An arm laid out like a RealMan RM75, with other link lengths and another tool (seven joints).
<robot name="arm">
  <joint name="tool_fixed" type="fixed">
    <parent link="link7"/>
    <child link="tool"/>
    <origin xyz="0.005 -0.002 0.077" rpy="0 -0.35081 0.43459"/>
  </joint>
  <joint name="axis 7" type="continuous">
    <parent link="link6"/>
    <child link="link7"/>
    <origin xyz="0 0 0.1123" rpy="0 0 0"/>
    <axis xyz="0 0 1"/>
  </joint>
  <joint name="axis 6" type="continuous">
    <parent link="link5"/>
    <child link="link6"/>
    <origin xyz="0 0 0" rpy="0 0 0"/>
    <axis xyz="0 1 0"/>
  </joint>
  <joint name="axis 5" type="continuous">
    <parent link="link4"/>
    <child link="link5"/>
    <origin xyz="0 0 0.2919" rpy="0 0 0"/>
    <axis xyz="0 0 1"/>
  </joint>
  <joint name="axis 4" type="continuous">
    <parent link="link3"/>
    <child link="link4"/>
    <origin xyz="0 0 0" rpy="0 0 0"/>
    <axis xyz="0 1 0"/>
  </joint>
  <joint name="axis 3" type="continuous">
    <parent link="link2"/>
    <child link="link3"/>
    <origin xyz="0 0 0.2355" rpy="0 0 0"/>
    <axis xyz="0 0 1"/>
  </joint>
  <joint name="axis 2" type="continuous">
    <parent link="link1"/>
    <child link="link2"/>
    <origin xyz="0 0 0" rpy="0 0 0"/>
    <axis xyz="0 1 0"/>
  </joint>
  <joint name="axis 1" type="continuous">
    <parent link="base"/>
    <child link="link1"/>
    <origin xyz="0 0 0.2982" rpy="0 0 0"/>
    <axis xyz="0 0 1"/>
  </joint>
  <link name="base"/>
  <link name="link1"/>
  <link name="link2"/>
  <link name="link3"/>
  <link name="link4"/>
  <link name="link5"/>
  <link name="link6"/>
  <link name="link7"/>
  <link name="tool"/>
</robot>
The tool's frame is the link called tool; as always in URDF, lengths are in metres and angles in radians. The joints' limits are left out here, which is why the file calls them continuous.
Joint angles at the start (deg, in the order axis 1, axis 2, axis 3, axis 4, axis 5, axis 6, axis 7):
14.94 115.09 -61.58 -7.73 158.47 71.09 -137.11
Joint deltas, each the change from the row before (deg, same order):
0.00 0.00 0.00 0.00 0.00 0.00 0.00
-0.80 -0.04 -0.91 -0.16 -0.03 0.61 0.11
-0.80 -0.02 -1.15 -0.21 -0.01 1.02 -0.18
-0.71 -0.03 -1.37 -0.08 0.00 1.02 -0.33
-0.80 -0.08 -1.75 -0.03 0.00 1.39 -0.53
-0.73 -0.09 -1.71 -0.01 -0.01 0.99 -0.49
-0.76 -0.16 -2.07 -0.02 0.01 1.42 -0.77
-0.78 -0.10 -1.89 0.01 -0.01 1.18 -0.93
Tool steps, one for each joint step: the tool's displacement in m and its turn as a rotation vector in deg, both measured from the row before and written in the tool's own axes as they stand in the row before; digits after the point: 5 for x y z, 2 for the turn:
0.00000 0.00000 0.00000 0.00 0.00 0.00
-0.00072 -0.00084 -0.00558 -0.34 0.51 -0.08
-0.00029 0.00112 -0.00547 -0.92 0.54 -0.19
0.00095 0.00167 -0.00577 -1.04 0.79 -0.27
0.00133 0.00279 -0.00688 -1.48 1.00 -0.37
0.00195 0.00202 -0.00668 -1.15 1.14 -0.39
0.00203 0.00373 -0.00691 -1.77 1.26 -0.52
0.00237 0.00307 -0.00746 -1.47 1.23 -0.64

